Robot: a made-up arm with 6 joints. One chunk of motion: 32 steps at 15 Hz.
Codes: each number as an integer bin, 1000 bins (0 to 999) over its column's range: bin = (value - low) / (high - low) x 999, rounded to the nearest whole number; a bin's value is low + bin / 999 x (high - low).
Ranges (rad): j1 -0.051..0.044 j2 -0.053..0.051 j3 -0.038..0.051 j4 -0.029..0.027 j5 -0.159..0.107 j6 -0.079..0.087
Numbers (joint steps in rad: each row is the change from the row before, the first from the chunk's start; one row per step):
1: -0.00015 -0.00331 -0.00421 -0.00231 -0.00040 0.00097
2: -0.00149 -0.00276 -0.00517 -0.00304 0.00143 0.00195
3: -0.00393 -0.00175 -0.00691 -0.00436 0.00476 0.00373
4: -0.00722 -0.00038 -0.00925 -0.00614 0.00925 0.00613
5: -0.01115 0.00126 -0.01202 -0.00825 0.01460 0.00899
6: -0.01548 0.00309 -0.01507 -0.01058 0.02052 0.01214
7: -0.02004 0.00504 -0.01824 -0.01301 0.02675 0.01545
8: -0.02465 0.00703 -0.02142 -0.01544 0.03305 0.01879
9: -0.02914 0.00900 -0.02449 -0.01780 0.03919 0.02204
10: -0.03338 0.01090 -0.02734 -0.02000 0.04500 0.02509
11: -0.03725 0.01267 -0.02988 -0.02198 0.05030 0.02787
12: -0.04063 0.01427 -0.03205 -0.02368 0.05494 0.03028
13: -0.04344 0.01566 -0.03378 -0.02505 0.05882 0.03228
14: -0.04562 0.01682 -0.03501 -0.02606 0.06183 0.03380
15: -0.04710 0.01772 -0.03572 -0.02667 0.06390 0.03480
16: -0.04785 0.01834 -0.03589 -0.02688 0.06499 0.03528
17: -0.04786 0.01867 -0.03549 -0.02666 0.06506 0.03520
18: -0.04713 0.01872 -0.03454 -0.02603 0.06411 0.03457
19: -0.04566 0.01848 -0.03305 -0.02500 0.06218 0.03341
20: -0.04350 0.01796 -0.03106 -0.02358 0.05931 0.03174
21: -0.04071 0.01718 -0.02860 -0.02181 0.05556 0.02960
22: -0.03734 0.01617 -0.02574 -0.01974 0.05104 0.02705
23: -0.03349 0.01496 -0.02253 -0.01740 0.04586 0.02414
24: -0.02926 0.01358 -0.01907 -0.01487 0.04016 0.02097
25: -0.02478 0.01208 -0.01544 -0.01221 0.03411 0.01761
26: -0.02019 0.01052 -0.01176 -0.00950 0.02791 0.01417
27: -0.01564 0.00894 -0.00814 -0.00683 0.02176 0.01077
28: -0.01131 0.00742 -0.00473 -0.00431 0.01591 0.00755
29: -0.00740 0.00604 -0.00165 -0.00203 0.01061 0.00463
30: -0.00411 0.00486 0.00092 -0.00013 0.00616 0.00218
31: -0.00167 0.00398 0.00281 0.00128 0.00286 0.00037
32: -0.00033 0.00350 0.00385 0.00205 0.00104 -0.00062
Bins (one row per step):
1: 535 477 379 476 596 481
2: 521 483 369 463 603 487
3: 495 492 349 440 615 498
4: 460 505 323 408 632 512
5: 419 521 292 370 652 530
6: 374 539 257 329 674 548
7: 326 558 222 285 698 568
8: 277 577 186 242 721 589
9: 230 596 152 200 744 608
10: 185 614 120 161 766 626
11: 145 631 91 125 786 643
12: 109 646 67 95 803 658
13: 79 660 47 70 818 670
14: 57 671 34 52 829 679
15: 41 679 26 42 837 685
16: 33 685 24 38 841 688
17: 33 688 28 42 841 687
18: 41 689 39 53 838 683
19: 56 687 56 71 831 676
20: 79 682 78 97 820 666
21: 108 674 106 128 806 654
22: 144 664 138 165 789 638
23: 184 653 174 207 769 621
24: 229 640 212 252 748 602
25: 276 625 253 300 725 581
26: 324 610 295 348 702 561
27: 372 595 335 395 679 540
28: 417 580 373 440 657 521
29: 458 567 408 481 637 503
30: 493 556 437 515 620 489
31: 519 547 458 540 608 478
32: 533 543 470 554 601 472

